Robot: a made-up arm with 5 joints.
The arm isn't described. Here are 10 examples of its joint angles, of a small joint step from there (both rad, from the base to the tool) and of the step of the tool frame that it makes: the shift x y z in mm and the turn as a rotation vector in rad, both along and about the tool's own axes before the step.
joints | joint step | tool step
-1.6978 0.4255 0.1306 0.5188 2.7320 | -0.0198 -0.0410 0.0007 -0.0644 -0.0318 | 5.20 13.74 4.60 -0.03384 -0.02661 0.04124
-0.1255 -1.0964 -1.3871 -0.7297 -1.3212 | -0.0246 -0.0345 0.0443 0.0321 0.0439 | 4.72 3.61 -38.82 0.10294 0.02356 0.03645
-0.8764 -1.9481 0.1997 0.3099 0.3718 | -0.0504 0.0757 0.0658 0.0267 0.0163 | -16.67 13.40 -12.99 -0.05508 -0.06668 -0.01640
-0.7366 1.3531 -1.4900 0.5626 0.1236 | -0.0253 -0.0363 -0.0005 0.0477 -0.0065 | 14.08 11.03 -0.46 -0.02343 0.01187 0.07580
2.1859 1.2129 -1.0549 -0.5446 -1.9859 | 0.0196 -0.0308 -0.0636 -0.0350 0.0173 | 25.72 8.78 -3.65 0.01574 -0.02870 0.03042
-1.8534 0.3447 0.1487 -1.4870 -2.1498 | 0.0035 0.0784 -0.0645 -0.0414 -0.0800 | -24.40 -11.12 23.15 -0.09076 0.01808 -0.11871
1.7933 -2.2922 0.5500 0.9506 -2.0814 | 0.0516 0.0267 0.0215 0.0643 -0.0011 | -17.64 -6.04 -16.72 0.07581 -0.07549 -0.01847
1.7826 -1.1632 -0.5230 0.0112 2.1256 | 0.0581 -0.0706 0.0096 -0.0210 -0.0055 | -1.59 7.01 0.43 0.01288 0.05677 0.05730
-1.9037 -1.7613 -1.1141 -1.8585 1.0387 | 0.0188 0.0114 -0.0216 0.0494 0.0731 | 18.38 9.86 -18.77 0.06636 0.05852 0.07510
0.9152 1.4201 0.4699 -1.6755 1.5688 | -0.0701 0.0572 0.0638 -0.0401 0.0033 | -1.65 -33.28 2.40 0.09043 -0.04132 0.02932
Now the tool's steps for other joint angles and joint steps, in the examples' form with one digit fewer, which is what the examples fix.
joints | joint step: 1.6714 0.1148 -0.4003 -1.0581 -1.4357 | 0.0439 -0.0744 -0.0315 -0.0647 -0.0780
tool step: 22.5 15.9 12.2 -0.0865 0.0383 0.0157
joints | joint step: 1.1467 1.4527 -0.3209 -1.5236 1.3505 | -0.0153 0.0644 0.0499 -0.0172 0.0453
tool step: -15.8 -8.6 -6.4 0.0494 -0.0712 0.0555
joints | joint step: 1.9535 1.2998 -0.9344 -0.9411 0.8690 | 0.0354 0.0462 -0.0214 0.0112 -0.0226
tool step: -2.6 14.5 11.4 -0.0578 -0.0008 -0.0442
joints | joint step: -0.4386 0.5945 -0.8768 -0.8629 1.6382 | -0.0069 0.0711 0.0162 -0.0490 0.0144
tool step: -9.9 8.5 1.5 -0.0638 -0.0827 0.0105
